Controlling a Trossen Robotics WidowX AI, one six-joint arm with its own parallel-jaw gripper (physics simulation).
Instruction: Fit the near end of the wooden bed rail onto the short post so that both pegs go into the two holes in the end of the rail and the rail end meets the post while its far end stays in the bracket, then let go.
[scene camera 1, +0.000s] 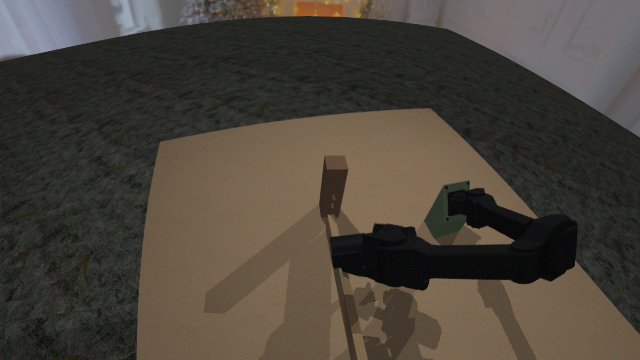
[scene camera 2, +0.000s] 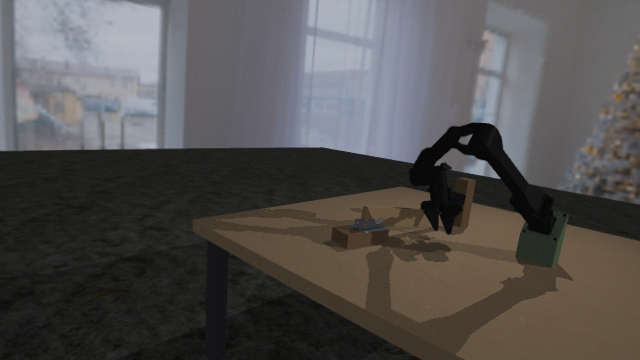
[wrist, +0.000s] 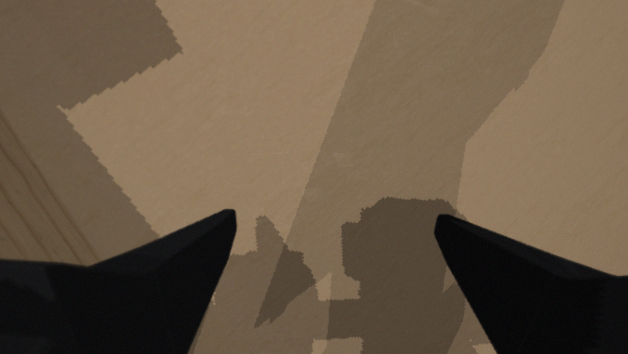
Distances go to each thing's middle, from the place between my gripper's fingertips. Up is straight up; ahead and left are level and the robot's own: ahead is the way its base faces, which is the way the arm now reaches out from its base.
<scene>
The short post (scene camera 1: 335, 169) lies 250 mm to the right of my hand, 60 mm ahead of it and 60 mm above it. From my hand the other things lie so: wooden bed rail (scene camera 2: 393, 216): 110 mm ahead, 30 mm to the left, 30 mm above.
</scene>
